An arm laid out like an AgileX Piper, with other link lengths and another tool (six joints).
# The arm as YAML. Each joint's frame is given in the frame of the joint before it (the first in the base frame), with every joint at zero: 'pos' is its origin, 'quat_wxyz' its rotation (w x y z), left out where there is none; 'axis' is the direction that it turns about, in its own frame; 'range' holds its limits. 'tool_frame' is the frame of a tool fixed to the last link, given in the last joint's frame.
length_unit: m
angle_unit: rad
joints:
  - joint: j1
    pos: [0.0, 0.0, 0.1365]
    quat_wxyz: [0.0, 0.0, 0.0, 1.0]
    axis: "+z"
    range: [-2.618, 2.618]
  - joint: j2
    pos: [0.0, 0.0, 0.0]
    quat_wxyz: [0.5, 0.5, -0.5, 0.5]
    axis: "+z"
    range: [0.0, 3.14]
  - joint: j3
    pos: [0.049, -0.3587, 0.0]
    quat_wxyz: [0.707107, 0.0, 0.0, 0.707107]
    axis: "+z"
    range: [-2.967, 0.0]
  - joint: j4
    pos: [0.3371, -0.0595, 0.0]
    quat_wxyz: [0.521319, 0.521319, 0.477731, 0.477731]
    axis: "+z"
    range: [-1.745, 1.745]
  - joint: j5
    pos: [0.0, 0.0, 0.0]
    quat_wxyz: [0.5, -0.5, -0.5, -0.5]
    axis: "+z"
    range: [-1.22, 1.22]
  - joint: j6
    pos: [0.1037, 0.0, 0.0]
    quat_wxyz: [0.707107, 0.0, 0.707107, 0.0]
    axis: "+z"
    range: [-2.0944, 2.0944]
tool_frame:
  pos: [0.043, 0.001, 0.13]
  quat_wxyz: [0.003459, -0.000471, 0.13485, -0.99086]
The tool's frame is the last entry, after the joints.
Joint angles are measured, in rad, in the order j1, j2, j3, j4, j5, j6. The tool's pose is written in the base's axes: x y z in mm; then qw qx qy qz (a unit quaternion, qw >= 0). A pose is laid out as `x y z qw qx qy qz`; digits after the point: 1 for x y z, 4 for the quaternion.
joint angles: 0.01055, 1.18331, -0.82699, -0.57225, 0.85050, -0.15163
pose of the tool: 368.1 -125.1 266.1 0.3903 0.4577 0.7964 0.0622
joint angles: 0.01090, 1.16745, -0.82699, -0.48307, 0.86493, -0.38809
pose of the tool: 368.6 -109.6 262.4 0.3555 0.3898 0.8472 0.0628
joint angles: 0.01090, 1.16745, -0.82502, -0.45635, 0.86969, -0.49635
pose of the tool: 369.9 -103.5 258.9 0.3390 0.3525 0.8703 0.0581
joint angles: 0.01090, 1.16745, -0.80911, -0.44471, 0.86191, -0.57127
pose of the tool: 369.8 -99.2 251.4 0.3262 0.3224 0.8870 0.0533
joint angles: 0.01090, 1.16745, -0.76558, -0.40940, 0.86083, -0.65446
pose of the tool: 360.6 -91.9 228.4 0.2941 0.2965 0.9072 0.0512
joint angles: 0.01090, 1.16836, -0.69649, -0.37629, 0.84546, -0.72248
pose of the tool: 345.7 -84.4 195.8 0.2572 0.2746 0.9251 0.0508
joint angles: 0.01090, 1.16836, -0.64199, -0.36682, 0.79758, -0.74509
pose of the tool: 339.4 -79.3 175.7 0.2480 0.2609 0.9313 0.0563
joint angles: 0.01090, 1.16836, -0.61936, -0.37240, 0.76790, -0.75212
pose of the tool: 338.8 -77.8 169.1 0.2493 0.2519 0.9333 0.0577
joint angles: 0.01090, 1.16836, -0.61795, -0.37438, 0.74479, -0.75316
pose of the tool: 343.1 -76.3 170.8 0.2581 0.2472 0.9319 0.0622
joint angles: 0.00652, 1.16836, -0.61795, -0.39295, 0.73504, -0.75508
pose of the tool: 345.5 -79.2 173.1 0.2637 0.2408 0.9323 0.0571
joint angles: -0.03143, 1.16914, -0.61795, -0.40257, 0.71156, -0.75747
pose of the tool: 347.4 -91.6 175.9 0.2745 0.2503 0.9269 0.0538
